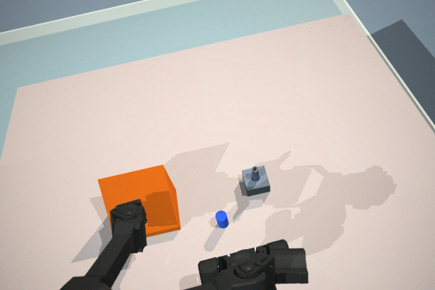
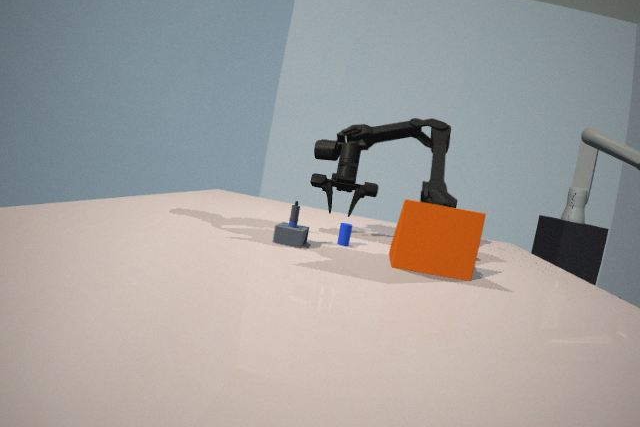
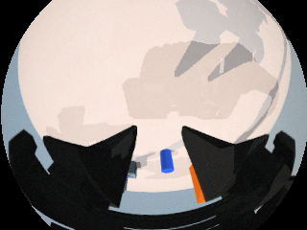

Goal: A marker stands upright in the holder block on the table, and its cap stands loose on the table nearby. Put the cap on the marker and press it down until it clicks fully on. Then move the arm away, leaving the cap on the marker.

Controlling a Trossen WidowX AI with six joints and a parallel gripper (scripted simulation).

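Now: gripper tip 30 mm past the blue cap, 130 mm to the right of it and 30 mm above it. The rest, counted from my gripper tip: grey holder block (90 mm ahead, 210 mm to the left, 30 mm below).
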